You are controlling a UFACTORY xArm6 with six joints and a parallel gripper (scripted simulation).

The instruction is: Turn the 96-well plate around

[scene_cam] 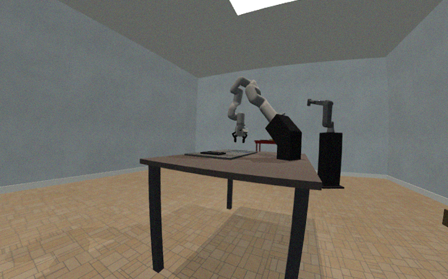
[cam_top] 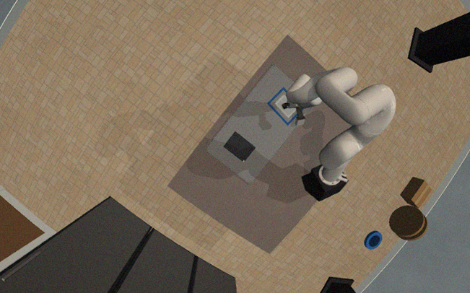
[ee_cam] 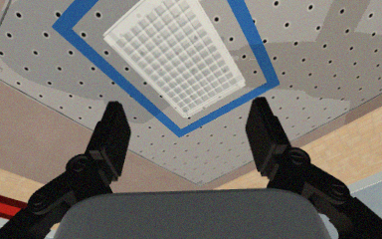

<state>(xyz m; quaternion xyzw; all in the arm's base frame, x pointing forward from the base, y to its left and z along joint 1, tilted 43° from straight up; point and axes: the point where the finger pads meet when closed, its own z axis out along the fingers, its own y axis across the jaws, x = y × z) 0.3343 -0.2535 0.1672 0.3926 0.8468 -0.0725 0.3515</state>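
Now: the 96-well plate 9 cm below my hand. From my hand the other things lie so: dark plate nest N1: 20 cm ahead, 34 cm to the left, 9 cm below; A1 corner mark: 14 cm ahead, 41 cm to the left, 9 cm below.
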